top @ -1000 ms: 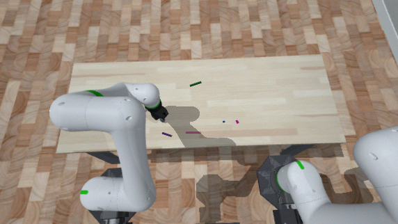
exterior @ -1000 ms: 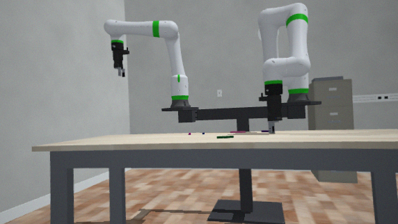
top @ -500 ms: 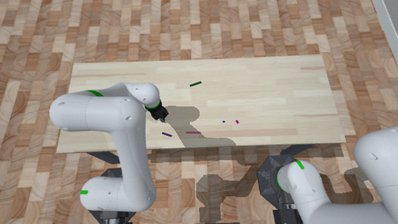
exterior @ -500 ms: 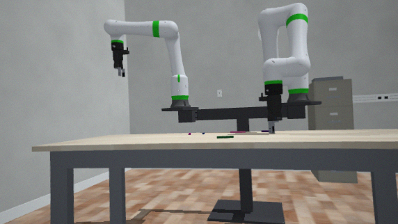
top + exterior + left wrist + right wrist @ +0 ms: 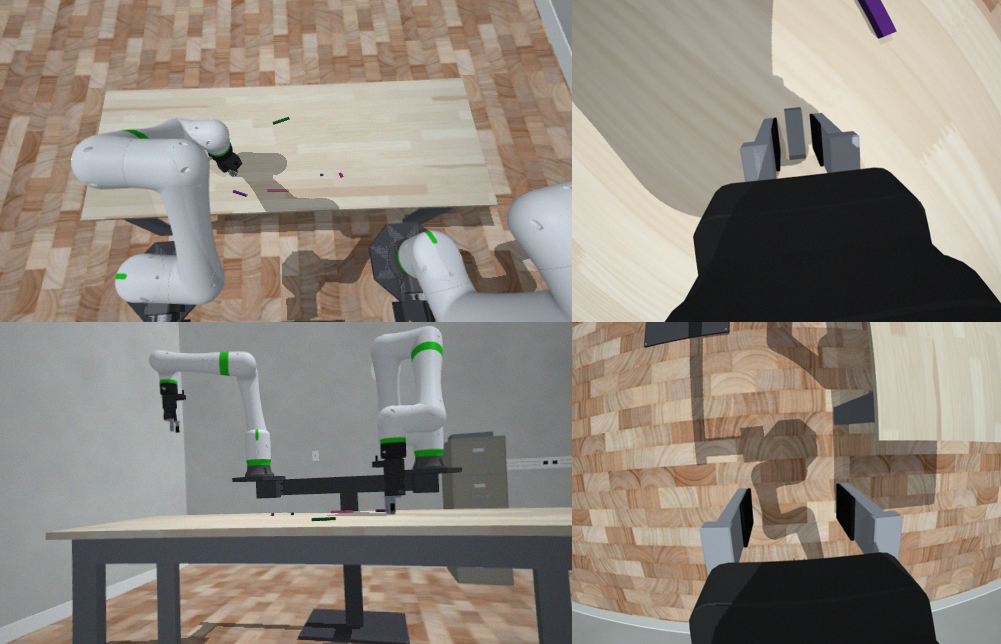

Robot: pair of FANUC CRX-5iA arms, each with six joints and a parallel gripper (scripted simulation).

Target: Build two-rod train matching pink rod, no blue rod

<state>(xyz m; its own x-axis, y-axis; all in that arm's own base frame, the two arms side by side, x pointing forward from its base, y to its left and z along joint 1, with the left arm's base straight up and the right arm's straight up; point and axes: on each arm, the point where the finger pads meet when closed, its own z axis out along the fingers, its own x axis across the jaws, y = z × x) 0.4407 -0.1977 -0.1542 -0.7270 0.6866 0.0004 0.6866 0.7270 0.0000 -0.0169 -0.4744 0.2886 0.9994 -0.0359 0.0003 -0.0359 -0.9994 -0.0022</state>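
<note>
Right now the grey rod is 2 cm below my left hand. The rest, counted from my left hand: purple rod: 10 cm behind, 2 cm to the right, 2 cm below; then pink rod: 10 cm behind, 19 cm to the right, 2 cm below; then green rod: 25 cm ahead, 23 cm to the right, 2 cm below.
</note>
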